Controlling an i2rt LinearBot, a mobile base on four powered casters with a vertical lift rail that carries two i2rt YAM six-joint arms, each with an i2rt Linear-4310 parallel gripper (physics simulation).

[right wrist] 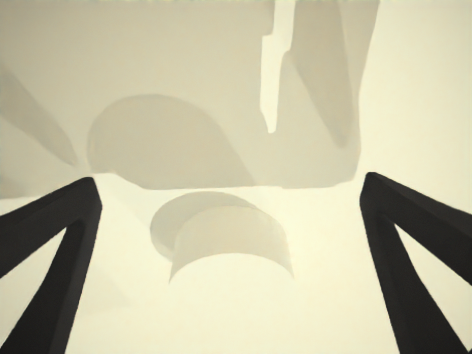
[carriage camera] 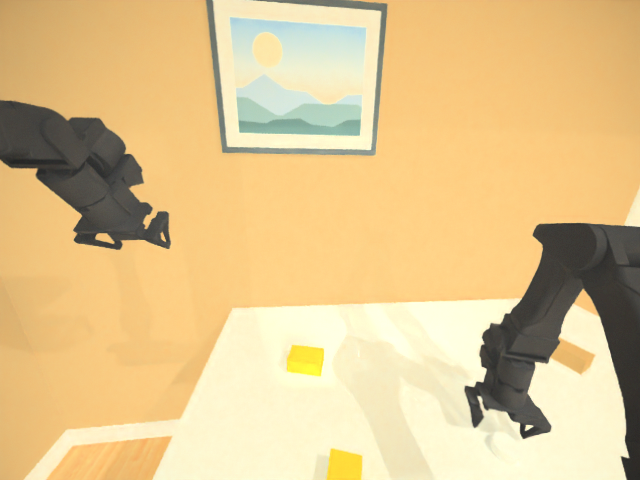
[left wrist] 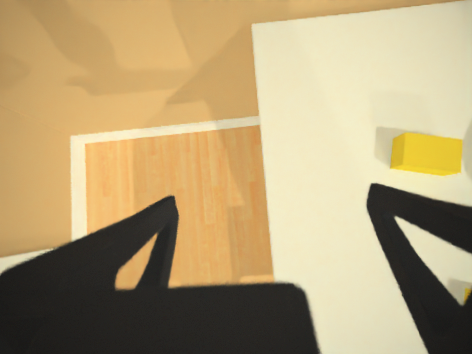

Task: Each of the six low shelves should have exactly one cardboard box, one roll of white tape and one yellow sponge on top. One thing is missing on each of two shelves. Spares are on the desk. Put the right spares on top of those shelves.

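The white desk (carriage camera: 232,413) (left wrist: 320,225) (right wrist: 425,100) bears the spares. One yellow sponge (carriage camera: 305,360) (left wrist: 430,152) lies toward the back left. Another yellow sponge (carriage camera: 344,465) (left wrist: 468,296) lies nearer, partly cut off in both views. A cardboard box (carriage camera: 573,356) lies at the right, partly behind the right arm. A white tape roll (carriage camera: 509,446) (right wrist: 231,230) lies below my right gripper (carriage camera: 500,430) (right wrist: 230,188), which is open and empty; the roll's top blends into the desk. My left gripper (carriage camera: 144,246) (left wrist: 270,200) is open and empty, high left of the desk. The shelves do not show.
The orange wall (carriage camera: 439,206) with a framed picture (carriage camera: 299,144) stands behind the desk. Wooden floor (carriage camera: 113,459) (left wrist: 175,190) and a white baseboard (carriage camera: 124,428) (left wrist: 165,131) lie left of the desk edge. Arm shadows fall across the desk.
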